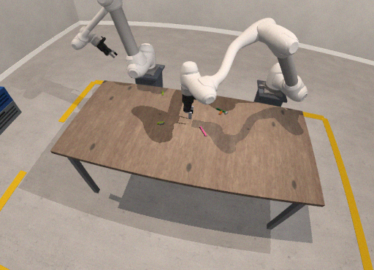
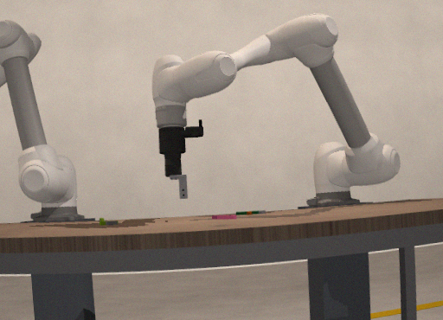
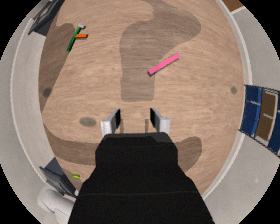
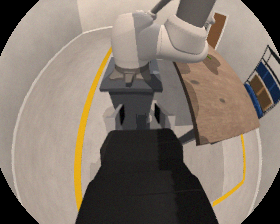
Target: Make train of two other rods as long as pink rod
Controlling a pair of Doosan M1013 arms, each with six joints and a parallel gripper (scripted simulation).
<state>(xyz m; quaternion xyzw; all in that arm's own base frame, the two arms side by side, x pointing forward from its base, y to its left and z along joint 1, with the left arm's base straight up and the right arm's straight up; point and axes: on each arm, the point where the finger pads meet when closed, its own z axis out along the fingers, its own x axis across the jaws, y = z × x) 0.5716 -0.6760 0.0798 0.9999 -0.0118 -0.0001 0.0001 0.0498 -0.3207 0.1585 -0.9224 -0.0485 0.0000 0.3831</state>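
Note:
Now: the orange rod 15 cm behind my left hand, 21 cm to the left of it and 7 cm below it. The rest, counted from my left hand: green rod (18 cm behind, 21 cm to the left, 7 cm below); pink rod (7 cm ahead, 10 cm to the left, 7 cm below).

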